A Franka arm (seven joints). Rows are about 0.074 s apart.
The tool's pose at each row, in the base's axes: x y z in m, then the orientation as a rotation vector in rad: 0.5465, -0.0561, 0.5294, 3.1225, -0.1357, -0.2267; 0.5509, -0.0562, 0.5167, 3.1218, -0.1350, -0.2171; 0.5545, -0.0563, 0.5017, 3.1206, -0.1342, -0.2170; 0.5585, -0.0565, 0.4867, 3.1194, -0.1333, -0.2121; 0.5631, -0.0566, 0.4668, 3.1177, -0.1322, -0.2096; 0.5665, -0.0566, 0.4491, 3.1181, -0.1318, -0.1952; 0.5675, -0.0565, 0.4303, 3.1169, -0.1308, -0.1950; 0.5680, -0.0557, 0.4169, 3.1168, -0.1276, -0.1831
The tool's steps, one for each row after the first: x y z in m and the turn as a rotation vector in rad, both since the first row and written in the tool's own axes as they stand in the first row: 0.0062, -0.0005, 0.0119, -0.0012, 0.0061, -0.0003; 0.0119, -0.0009, 0.0263, -0.0024, 0.0062, -0.0007; 0.0180, -0.0012, 0.0405, -0.0039, 0.0093, -0.0011; 0.0254, -0.0018, 0.0595, -0.0058, 0.0109, -0.0016; 0.0313, -0.0024, 0.0766, -0.0060, 0.0202, -0.0018; 0.0350, -0.0028, 0.0950, -0.0072, 0.0203, -0.0023; 0.0373, -0.0038, 0.1082, -0.0080, 0.0279, -0.0043
